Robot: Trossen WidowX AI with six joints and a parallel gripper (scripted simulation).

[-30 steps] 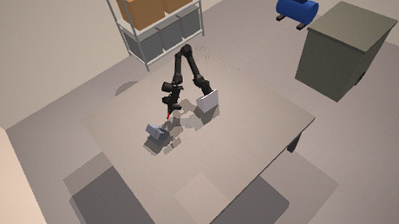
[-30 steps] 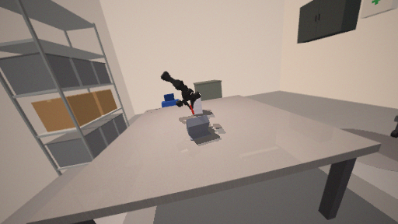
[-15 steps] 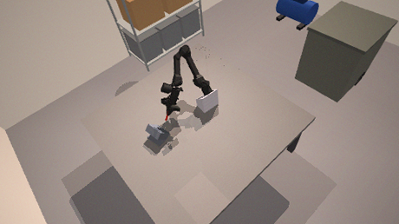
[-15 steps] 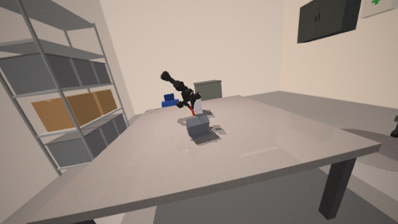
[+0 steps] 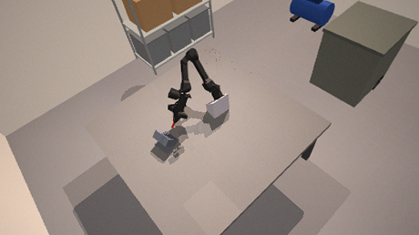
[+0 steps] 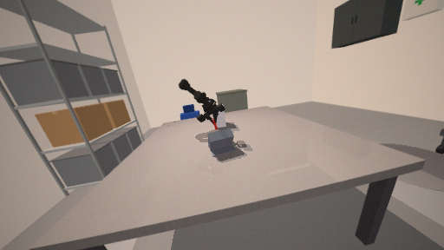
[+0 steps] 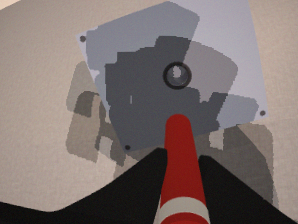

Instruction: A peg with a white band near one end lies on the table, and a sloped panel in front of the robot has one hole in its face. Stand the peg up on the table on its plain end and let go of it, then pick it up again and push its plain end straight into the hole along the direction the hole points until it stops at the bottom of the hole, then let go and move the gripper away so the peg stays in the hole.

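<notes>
Now: the grey sloped panel 110 mm ahead of my gripper tip, 70 mm below it and 10 mm to the left of it. From my gripper tip the other things lie so: red peg 10 mm behind, 10 mm above.
</notes>
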